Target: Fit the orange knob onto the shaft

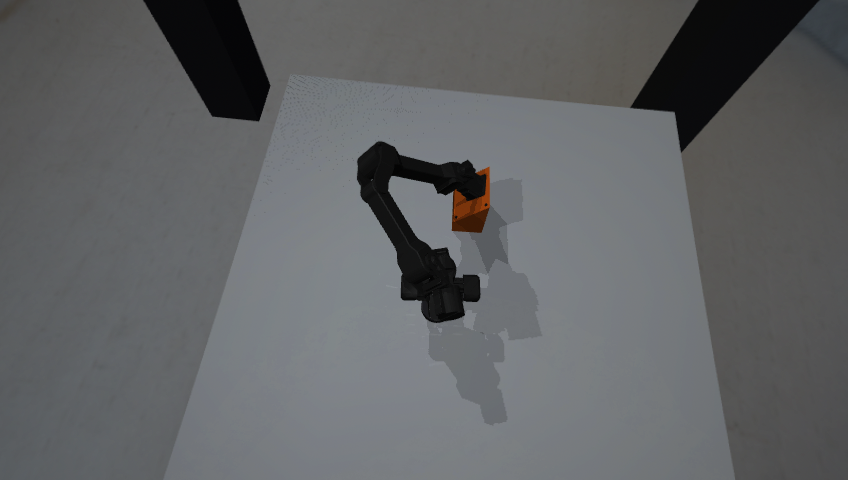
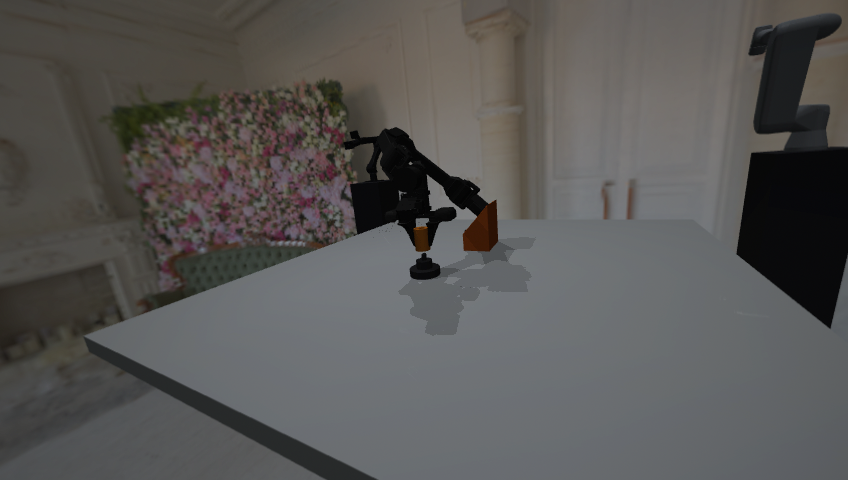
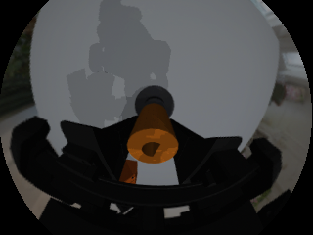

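Right now the dark round pedestal is 50 mm below my gripper tip. From my gripper tip the other things lie so: orange knob (20 mm above).
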